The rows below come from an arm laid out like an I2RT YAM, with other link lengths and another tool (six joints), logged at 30 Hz.
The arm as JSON. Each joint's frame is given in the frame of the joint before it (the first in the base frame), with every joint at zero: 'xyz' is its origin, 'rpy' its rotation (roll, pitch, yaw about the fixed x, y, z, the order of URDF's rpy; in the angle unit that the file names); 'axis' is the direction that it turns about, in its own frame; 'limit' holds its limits. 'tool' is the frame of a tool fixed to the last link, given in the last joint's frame.
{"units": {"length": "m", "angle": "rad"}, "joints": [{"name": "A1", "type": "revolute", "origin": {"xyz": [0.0, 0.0, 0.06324], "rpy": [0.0, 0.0, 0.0]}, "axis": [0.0, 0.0, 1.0], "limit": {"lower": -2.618, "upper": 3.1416}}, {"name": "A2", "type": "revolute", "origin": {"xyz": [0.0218, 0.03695, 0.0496], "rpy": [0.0, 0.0, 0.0]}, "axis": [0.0, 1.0, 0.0], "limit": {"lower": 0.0, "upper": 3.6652}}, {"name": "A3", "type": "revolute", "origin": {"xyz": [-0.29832, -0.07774, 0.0], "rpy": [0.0, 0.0, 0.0]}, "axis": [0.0, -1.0, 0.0], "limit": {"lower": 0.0, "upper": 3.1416}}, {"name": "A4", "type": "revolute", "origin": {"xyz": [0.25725, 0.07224, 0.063], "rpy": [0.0, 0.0, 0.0]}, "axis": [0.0, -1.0, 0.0], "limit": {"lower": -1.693, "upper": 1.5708}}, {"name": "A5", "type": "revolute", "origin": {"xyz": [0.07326, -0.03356, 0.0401], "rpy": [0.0, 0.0, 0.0]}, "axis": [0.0, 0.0, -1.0], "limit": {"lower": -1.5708, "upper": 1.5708}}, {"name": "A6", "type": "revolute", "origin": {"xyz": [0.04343, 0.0, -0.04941], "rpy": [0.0, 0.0, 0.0]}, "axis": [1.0, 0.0, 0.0], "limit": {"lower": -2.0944, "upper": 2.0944}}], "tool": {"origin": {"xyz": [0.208, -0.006, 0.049], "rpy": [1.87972, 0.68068, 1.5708]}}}
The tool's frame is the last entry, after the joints.
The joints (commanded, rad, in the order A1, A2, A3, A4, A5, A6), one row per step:
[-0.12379 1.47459 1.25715 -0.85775 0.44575 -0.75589]
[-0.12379 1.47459 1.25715 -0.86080 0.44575 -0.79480]
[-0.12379 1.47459 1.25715 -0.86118 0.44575 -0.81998]
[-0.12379 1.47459 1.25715 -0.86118 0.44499 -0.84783]
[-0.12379 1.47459 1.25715 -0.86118 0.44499 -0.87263]
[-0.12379 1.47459 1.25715 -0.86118 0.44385 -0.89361]
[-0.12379 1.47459 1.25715 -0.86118 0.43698 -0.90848]
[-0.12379 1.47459 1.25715 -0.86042 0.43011 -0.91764]
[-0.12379 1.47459 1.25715 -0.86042 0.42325 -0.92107]
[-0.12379 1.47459 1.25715 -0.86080 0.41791 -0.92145]
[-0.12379 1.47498 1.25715 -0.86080 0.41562 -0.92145]
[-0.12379 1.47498 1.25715 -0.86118 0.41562 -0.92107]
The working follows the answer.
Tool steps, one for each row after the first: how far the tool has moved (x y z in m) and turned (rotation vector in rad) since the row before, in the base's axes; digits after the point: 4 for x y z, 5 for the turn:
[-0.0013 0.0016 -0.0017 -0.01407 0.02173 0.03091]
[-0.0005 0.0009 -0.0008 -0.00927 0.01248 0.02002]
[-0.0004 0.0012 -0.0009 -0.00964 0.01329 0.02251]
[-0.0004 0.0009 -0.0007 -0.00918 0.01190 0.01973]
[-0.0003 0.0010 -0.0007 -0.00677 0.00993 0.01723]
[0.0002 0.0021 -0.0009 0.00048 0.00633 0.01510]
[0.0005 0.0019 -0.0006 0.00249 0.00280 0.01057]
[0.0004 0.0017 -0.0005 0.00471 0.00084 0.00600]
[0.0002 0.0013 -0.0004 0.00457 -0.00003 0.00283]
[0.0002 0.0005 -0.0003 0.00205 0.00014 0.00108]
[-0.0001 0.0000 -0.0001 0.00019 0.00020 -0.00031]

Tool pose at each row, in the base's axes (x y z in m, rotation vector in rad; rounded; the steps above come from the unrounded poses):
[0.4197 -0.1370 0.1552 0.58454 2.46504 -0.98312]
[0.4184 -0.1354 0.1535 0.53230 2.47662 -0.99902]
[0.4179 -0.1345 0.1527 0.49884 2.48217 -1.00854]
[0.4175 -0.1333 0.1518 0.46163 2.48784 -1.01779]
[0.4171 -0.1325 0.1511 0.42859 2.49222 -1.02675]
[0.4168 -0.1315 0.1504 0.40023 2.49615 -1.03276]
[0.4169 -0.1293 0.1495 0.37825 2.50124 -1.02914]
[0.4174 -0.1274 0.1489 0.36419 2.50458 -1.02325]
[0.4178 -0.1257 0.1484 0.35750 2.50774 -1.01557]
[0.4180 -0.1244 0.1480 0.35523 2.51024 -1.00889]
[0.4181 -0.1238 0.1477 0.35439 2.51150 -1.00603]
[0.4180 -0.1238 0.1476 0.35475 2.51181 -1.00600]

